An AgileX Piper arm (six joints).
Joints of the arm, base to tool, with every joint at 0 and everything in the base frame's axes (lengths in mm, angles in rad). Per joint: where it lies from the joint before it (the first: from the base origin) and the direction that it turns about. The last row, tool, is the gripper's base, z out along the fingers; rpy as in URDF.
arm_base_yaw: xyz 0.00 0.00 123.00 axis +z
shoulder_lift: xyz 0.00 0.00 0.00 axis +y
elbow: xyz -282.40 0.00 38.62 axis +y
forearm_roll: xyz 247.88 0.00 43.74 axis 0.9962 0 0.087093
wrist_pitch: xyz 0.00 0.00 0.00 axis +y
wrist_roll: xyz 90.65 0.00 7.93 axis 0.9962 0 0.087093
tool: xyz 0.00 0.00 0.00 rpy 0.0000 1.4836 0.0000
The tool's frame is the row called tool.
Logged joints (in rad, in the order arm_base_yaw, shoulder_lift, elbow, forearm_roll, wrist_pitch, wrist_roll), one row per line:
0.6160 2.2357 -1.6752 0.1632 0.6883 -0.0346
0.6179 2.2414 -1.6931 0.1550 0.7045 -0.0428
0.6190 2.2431 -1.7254 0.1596 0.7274 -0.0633
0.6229 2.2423 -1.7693 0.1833 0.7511 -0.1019
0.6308 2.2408 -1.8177 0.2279 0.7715 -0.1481
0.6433 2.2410 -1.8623 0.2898 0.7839 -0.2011
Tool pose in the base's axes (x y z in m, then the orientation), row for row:
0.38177 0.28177 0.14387 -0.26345 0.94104 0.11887 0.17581
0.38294 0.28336 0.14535 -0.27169 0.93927 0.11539 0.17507
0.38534 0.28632 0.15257 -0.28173 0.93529 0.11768 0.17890
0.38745 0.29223 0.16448 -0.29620 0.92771 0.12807 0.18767
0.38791 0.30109 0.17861 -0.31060 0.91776 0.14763 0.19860
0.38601 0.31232 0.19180 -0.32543 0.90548 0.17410 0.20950
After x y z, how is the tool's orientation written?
As a quaternion, x y z w.
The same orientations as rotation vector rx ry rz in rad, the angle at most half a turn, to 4 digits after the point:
-0.7462 2.6653 0.3367
-0.7698 2.6613 0.3269
-0.7966 2.6445 0.3327
-0.8335 2.6106 0.3604
-0.8689 2.5674 0.4130
-0.9051 2.5183 0.4842

